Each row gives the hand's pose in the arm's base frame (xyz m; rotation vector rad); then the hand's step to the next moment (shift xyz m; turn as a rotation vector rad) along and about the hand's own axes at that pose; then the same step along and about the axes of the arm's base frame.
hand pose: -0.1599 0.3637 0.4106 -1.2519 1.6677 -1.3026
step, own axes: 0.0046 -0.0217 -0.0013 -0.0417 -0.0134 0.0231
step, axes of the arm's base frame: 0.0034 -0.0048 0.0214 0.0378 0.0316 0.0043
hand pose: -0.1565 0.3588 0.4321 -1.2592 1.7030 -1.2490
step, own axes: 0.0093 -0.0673 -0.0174 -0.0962 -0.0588 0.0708
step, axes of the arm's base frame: 0.0023 -0.0087 0.0696 0.1117 0.0656 0.0308
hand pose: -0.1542 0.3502 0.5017 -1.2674 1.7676 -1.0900
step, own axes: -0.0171 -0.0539 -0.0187 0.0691 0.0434 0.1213
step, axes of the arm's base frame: 0.0085 0.0116 0.0578 0.0715 -0.0871 -0.0931
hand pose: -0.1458 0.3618 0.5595 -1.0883 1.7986 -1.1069
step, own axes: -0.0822 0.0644 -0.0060 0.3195 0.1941 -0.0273
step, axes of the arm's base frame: 0.0066 0.0944 -0.0445 -0.1925 -0.2344 -0.2203
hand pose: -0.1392 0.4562 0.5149 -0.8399 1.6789 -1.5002
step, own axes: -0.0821 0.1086 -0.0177 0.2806 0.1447 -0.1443
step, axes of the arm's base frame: 0.0277 0.0905 -0.0994 -0.2712 -0.1457 -0.1604
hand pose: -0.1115 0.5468 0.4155 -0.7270 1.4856 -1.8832
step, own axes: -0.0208 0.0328 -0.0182 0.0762 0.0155 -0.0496
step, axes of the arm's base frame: 0.0045 0.0216 -0.0368 -0.0846 -0.0289 -0.0226
